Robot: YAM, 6 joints.
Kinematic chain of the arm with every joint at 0, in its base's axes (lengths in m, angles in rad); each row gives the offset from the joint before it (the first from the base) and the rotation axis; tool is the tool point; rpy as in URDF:
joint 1: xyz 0 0 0.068 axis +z
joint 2: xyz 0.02 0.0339 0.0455 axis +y
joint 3: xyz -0.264 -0.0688 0 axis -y
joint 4: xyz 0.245 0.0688 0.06 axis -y
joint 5: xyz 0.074 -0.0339 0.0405 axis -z
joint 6: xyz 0.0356 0 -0.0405 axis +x
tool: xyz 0 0 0 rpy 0 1.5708 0
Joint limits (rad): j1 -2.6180..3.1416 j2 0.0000..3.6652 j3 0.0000..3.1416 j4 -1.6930..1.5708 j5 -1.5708..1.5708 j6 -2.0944..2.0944
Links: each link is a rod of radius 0.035 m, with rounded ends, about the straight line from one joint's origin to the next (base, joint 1, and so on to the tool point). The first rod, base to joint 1, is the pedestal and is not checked.
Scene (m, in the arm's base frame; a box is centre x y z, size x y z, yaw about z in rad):
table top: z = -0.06
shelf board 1: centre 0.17 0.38 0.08 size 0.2 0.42 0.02 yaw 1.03
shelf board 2: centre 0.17 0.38 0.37 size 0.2 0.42 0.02 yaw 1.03
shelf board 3: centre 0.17 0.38 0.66 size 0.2 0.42 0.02 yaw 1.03
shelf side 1: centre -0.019 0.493 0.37 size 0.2 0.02 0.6 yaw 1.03
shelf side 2: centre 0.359 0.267 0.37 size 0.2 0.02 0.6 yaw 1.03
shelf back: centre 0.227 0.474 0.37 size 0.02 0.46 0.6 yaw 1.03
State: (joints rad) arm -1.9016 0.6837 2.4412 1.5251 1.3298 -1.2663
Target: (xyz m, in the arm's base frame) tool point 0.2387 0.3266 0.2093
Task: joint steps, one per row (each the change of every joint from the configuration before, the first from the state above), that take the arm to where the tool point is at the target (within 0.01 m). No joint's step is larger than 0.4 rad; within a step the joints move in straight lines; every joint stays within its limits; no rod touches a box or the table.
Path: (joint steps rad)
1: 0.0455 -0.0913 -0.3135 0.0152 0.0728 0.0000
2: 0.0455 -0.0912 -0.3134 0.0153 0.0729 0.0000
3: 0.0455 -0.0913 -0.3135 0.0152 0.0728 0.0000
4: 0.3489 0.1228 -0.1502 -0.0149 0.0028 0.0000
5: 0.3488 0.1228 -0.1502 -0.0149 0.0028 0.0000
6: 0.3489 0.1228 -0.1501 -0.0149 0.0028 0.0000
7: 0.3488 0.1228 -0.1502 -0.0149 0.0029 0.0000
8: 0.3489 0.1228 -0.1502 -0.0149 0.0028 0.0000
9: 0.3488 0.1228 -0.1502 -0.0149 0.0028 0.0000
10: 0.3488 0.1228 -0.1502 -0.0149 0.0028 0.0000
11: 0.3489 0.1229 -0.1502 -0.0149 0.0028 0.0000
12: 0.0004 0.3178 0.3859 -0.0913 -0.0867 0.0000
13: 0.0003 0.3178 0.3860 -0.0913 -0.0868 0.0000

